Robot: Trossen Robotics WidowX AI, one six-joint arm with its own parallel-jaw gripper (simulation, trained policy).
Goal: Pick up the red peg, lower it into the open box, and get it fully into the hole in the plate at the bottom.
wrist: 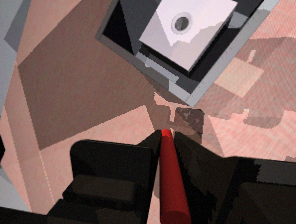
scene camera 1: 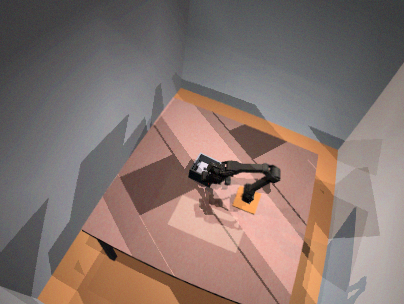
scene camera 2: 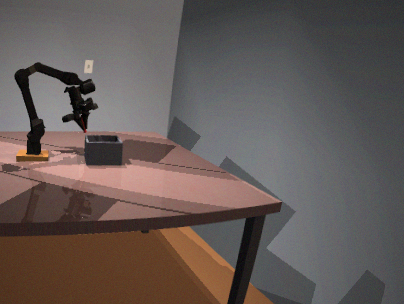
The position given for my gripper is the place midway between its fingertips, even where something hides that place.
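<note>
I can see my gripper [wrist: 167,135] through the wrist view. A dark grey box [scene camera 2: 99,149] is there for me to see as well, in scene camera 2.
</note>
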